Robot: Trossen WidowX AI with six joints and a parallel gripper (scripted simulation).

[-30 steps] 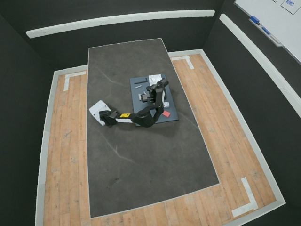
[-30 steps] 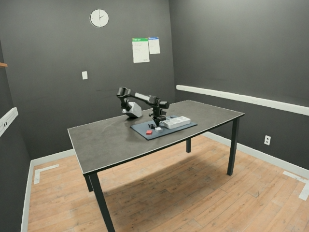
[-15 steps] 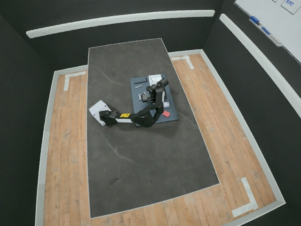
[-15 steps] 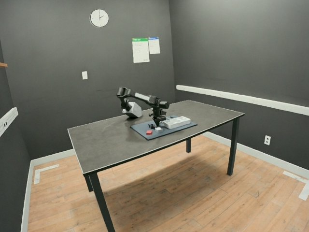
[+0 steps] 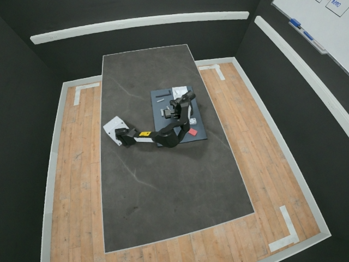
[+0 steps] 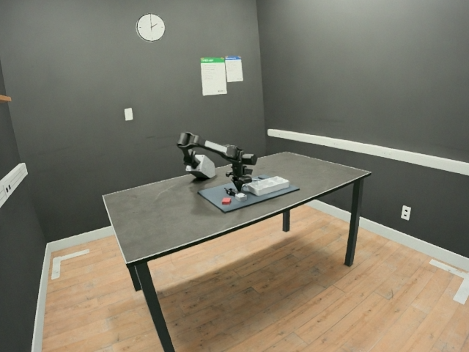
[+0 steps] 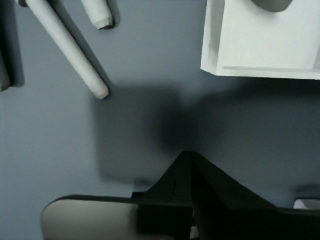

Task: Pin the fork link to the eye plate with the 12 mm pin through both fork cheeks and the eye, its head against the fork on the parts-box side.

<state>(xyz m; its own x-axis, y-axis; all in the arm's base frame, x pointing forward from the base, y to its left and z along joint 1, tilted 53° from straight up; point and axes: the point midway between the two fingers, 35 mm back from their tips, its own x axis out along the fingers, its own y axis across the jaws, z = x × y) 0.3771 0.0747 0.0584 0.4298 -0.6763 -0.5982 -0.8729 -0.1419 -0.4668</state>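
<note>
My gripper is now 5 cm to the left of the eye plate and 3 cm above it. From my hand the other things lie so: grey block: 8 cm ahead, 7 cm to the right, 2 cm below; red block: 5 cm ahead, 14 cm to the right, 3 cm below; blue-grey mat: 1 cm ahead, 5 cm to the left, 4 cm below.
</note>
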